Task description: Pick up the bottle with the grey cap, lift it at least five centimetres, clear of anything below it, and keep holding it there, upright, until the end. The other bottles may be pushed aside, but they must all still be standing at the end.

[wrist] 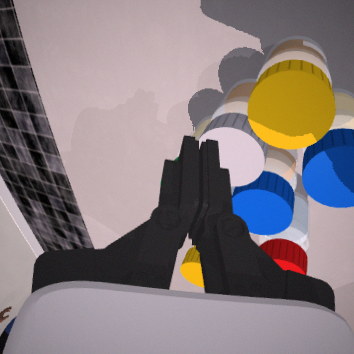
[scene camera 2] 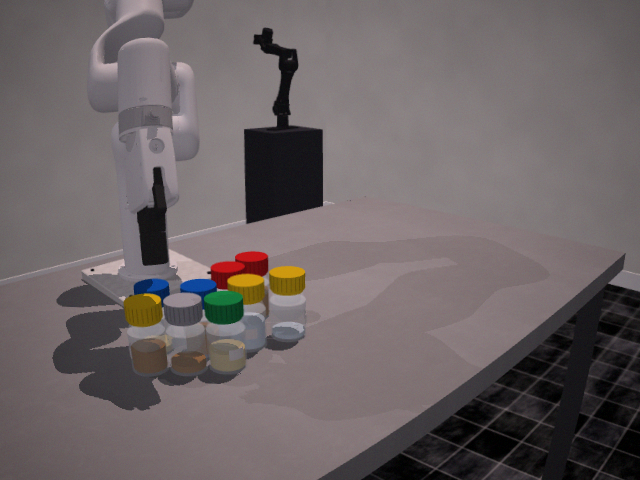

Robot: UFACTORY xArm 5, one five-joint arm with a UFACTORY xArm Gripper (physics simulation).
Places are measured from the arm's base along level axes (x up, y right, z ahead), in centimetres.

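Pixels of known places: gripper, between the fingertips: (wrist: 193,157) (scene camera 2: 155,264); arm's base, origin of its link: (scene camera 2: 147,271).
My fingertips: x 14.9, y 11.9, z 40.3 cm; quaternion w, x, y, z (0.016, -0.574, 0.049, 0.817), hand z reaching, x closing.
Observation:
For each thing: its top centre in the pictures, then the offset to it from my fingertips. Level surfaces: height alone.
- bottle with the grey cap, centre of its top: (wrist: 228,158) (scene camera 2: 182,299) dx -6.2, dy -3.9, dz -1.4 cm
- yellow-capped bottle, centre of its top: (wrist: 289,112) (scene camera 2: 142,300) dx -6.2, dy +1.2, dz -4.1 cm
- green-capped bottle, centre of its top: (scene camera 2: 223,297) dx -6.2, dy -9.0, dz +1.1 cm
- table, height of its surface: dx -16.7 cm
The bottle with the grey cap (scene camera 2: 183,308) (wrist: 234,154) stands upright on the table in the front row, between a yellow-capped bottle (scene camera 2: 143,311) (wrist: 291,105) and the green-capped bottle (scene camera 2: 223,307). It holds a little brown content. My gripper (scene camera 2: 155,262) (wrist: 193,157) is shut and empty. In the scene view its fingertips are above and behind the bottles. In the wrist view the fingertips overlap the edge of the grey cap and hide most of the green cap.
Close behind stand two blue-capped bottles (scene camera 2: 198,293) (wrist: 263,204), two red-capped bottles (scene camera 2: 251,263) and more yellow-capped ones (scene camera 2: 287,280), all upright. The white base plate (scene camera 2: 98,279) lies behind them. The table (scene camera 2: 413,372) ends at an edge on the right. A black pedestal (scene camera 2: 283,175) with a dark arm stands beyond.

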